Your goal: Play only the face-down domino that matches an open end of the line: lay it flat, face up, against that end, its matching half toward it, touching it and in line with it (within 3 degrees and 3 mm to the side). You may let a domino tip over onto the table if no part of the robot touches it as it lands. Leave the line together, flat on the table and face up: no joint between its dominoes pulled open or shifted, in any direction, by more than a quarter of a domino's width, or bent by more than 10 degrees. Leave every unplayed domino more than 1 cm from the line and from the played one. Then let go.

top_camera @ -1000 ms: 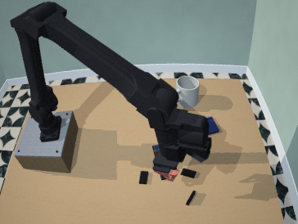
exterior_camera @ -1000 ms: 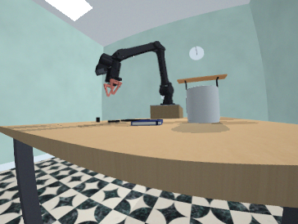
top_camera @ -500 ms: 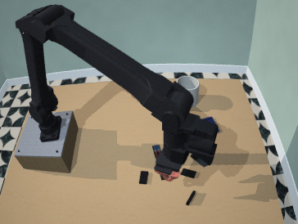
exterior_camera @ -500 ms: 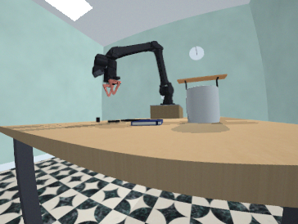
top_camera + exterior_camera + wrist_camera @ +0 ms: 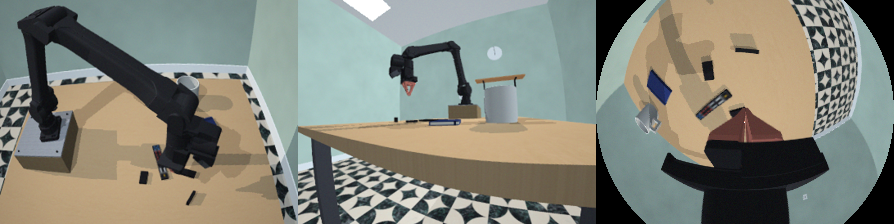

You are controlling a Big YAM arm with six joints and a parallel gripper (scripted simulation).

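My gripper is now 14 cm above the domino, 6 cm short of it and 4 cm to the left of it. The rest, counted from my hand: white mug (44 cm to the left, 15 cm ahead, 11 cm below).
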